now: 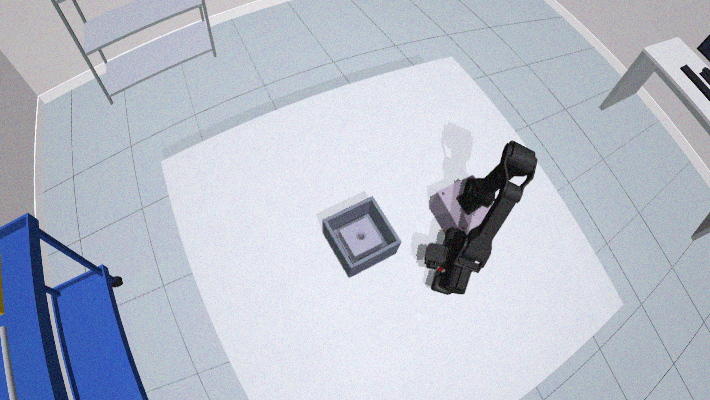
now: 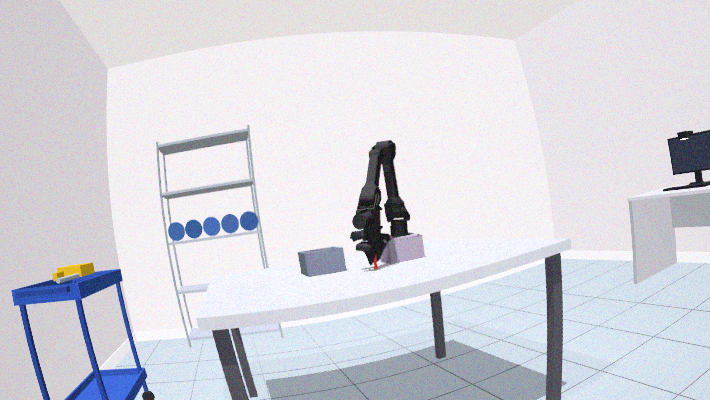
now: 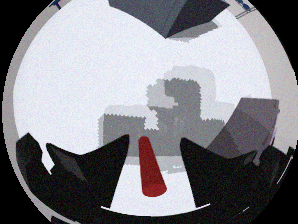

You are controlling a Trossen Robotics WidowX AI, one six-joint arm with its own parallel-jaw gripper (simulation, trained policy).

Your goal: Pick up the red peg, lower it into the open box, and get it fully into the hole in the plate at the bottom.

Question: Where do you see a grey box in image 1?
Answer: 369,208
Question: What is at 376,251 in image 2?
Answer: My gripper.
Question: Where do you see a grey box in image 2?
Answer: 327,260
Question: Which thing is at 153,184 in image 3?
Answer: A red peg.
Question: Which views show my gripper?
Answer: Image 1, image 2 and image 3: all of them.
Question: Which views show the plate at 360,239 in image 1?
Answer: Image 1 only.
